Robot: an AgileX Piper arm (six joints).
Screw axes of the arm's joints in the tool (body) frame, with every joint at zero. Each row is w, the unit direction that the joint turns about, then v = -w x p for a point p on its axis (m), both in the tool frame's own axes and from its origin. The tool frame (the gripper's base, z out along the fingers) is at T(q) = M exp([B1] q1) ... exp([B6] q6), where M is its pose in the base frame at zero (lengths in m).
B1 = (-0.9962, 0, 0.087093, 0, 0.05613, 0)
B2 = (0, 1, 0, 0.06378, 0, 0.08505)
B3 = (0, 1, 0, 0.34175, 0, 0.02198)
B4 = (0, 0, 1, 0, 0, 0)
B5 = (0, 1, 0, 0.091, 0, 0)
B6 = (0, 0, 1, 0, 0, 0)
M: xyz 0.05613 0 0.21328 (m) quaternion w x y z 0.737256 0 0.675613 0
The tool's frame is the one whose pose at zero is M.
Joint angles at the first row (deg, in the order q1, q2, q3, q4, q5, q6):
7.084 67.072 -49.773 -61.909 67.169 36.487
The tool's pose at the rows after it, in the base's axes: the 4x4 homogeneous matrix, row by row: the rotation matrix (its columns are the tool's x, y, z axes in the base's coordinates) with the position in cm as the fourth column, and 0 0 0 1 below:
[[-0.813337 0.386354 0.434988 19.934], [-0.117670 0.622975 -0.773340 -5.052], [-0.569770 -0.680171 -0.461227 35.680], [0 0 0 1]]
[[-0.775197 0.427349 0.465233 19.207], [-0.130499 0.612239 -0.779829 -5.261], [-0.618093 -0.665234 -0.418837 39.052], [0 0 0 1]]
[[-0.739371 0.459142 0.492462 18.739], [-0.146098 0.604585 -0.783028 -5.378], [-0.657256 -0.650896 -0.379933 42.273], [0 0 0 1]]
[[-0.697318 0.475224 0.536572 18.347], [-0.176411 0.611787 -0.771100 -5.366], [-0.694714 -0.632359 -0.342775 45.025], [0 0 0 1]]
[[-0.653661 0.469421 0.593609 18.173], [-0.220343 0.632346 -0.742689 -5.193], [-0.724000 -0.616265 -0.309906 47.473], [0 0 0 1]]
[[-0.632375 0.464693 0.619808 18.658], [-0.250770 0.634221 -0.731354 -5.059], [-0.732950 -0.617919 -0.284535 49.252], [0 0 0 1]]
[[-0.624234 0.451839 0.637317 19.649], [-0.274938 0.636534 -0.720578 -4.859], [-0.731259 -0.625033 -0.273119 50.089], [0 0 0 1]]
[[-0.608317 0.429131 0.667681 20.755], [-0.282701 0.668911 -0.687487 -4.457], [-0.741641 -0.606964 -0.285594 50.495], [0 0 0 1]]
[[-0.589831 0.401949 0.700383 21.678], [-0.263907 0.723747 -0.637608 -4.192], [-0.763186 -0.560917 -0.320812 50.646], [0 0 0 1]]
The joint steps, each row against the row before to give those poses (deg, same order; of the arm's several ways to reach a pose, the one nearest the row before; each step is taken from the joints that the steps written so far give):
0.000 -3.406 -5.148 0.000 1.379 -3.721
-0.096 -1.558 -5.857 -0.103 1.614 -3.831
0.000 -0.216 -6.547 0.001 1.280 -3.797
0.003 0.001 -5.792 0.546 -0.439 -3.557
-0.003 0.461 -5.613 1.628 -1.588 -4.116
0.003 1.925 -5.116 0.627 -0.533 -3.011
0.000 2.257 -3.332 0.508 -0.786 -1.770
-0.003 2.061 -2.752 2.586 -1.196 -1.051
-0.982 1.612 -2.398 5.105 -1.380 -1.024

